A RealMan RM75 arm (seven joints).
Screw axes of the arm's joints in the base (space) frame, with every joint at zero. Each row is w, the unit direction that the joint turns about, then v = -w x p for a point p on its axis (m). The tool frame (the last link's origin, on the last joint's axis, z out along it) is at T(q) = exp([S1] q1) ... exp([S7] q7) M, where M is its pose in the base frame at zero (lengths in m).
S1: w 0 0 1 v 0 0 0
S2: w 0 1 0 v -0.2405 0 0
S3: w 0 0 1 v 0 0 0
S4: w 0 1 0 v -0.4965 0 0
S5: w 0 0 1 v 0 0 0
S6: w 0 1 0 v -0.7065 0 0
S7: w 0 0 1 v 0 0 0
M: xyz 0 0 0.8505 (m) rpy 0 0 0 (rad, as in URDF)
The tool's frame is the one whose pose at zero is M.
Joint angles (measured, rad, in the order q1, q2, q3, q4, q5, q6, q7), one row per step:
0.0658 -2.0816 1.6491 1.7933 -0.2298 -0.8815 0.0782
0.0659 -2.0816 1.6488 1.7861 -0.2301 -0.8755 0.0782
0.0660 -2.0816 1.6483 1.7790 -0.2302 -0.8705 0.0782
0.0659 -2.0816 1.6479 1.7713 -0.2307 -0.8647 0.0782
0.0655 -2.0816 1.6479 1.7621 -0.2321 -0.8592 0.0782
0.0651 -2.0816 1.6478 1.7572 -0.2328 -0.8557 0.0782
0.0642 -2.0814 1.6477 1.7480 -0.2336 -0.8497 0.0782
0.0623 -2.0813 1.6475 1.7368 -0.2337 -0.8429 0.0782
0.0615 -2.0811 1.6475 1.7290 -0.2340 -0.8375 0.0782
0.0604 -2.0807 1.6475 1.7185 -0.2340 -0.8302 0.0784
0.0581 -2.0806 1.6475 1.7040 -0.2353 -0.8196 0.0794
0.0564 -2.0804 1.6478 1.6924 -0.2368 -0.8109 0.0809
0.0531 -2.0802 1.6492 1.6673 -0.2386 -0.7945 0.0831
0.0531 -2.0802 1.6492 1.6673 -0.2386 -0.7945 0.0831
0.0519 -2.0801 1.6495 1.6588 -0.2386 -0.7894 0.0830
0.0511 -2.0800 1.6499 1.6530 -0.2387 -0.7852 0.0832
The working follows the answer.
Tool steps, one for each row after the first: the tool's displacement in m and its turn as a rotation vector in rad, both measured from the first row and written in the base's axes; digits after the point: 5 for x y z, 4 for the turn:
-0.00154 0.00014 -0.00064 0.0007 -0.0004 0.0021
-0.00318 0.00019 -0.00126 0.0010 -0.0006 0.0049
-0.00481 0.00031 -0.00198 0.0014 -0.0012 0.0074
-0.00667 0.00035 -0.00313 0.0004 -0.0025 0.0110
-0.00758 0.00048 -0.00368 0.0004 -0.0033 0.0123
-0.00935 0.00068 -0.00467 -0.0001 -0.0039 0.0150
-0.01135 0.00108 -0.00585 -0.0009 -0.0038 0.0180
-0.01284 0.00126 -0.00665 -0.0011 -0.0039 0.0200
-0.01489 0.00150 -0.00766 -0.0014 -0.0034 0.0226
-0.01728 0.00206 -0.00922 -0.0019 -0.0039 0.0247
-0.01915 0.00245 -0.01055 -0.0028 -0.0041 0.0258
-0.02348 0.00285 -0.01372 -0.0063 -0.0039 0.0307
-0.02348 0.00285 -0.01372 -0.0063 -0.0039 0.0307
-0.02503 0.00295 -0.01471 -0.0072 -0.0037 0.0330
-0.02601 0.00307 -0.01540 -0.0077 -0.0035 0.0339

Tool pose at each row, in the base's axes (x y z in m, rotation vector in rad; rounded; the steps above come from the unrounded poses):
-0.25304 0.29908 0.05257 -1.8193 -1.0292 0.0379
-0.25458 0.29922 0.05193 -1.8176 -1.0313 0.0384
-0.25622 0.29927 0.05131 -1.8159 -1.0340 0.0399
-0.25786 0.29940 0.05059 -1.8144 -1.0366 0.0407
-0.25971 0.29944 0.04944 -1.8138 -1.0410 0.0421
-0.26062 0.29956 0.04890 -1.8133 -1.0427 0.0422
-0.26239 0.29976 0.04791 -1.8124 -1.0457 0.0436
-0.26440 0.30016 0.04673 -1.8115 -1.0485 0.0458
-0.26589 0.30034 0.04593 -1.8107 -1.0504 0.0471
-0.26794 0.30058 0.04492 -1.8096 -1.0525 0.0493
-0.27032 0.30114 0.04335 -1.8091 -1.0547 0.0504
-0.27220 0.30153 0.04203 -1.8093 -1.0561 0.0514
-0.27652 0.30193 0.03886 -1.8099 -1.0608 0.0563
-0.27652 0.30193 0.03886 -1.8099 -1.0608 0.0563
-0.27808 0.30203 0.03786 -1.8095 -1.0630 0.0584
-0.27906 0.30215 0.03718 -1.8094 -1.0638 0.0593

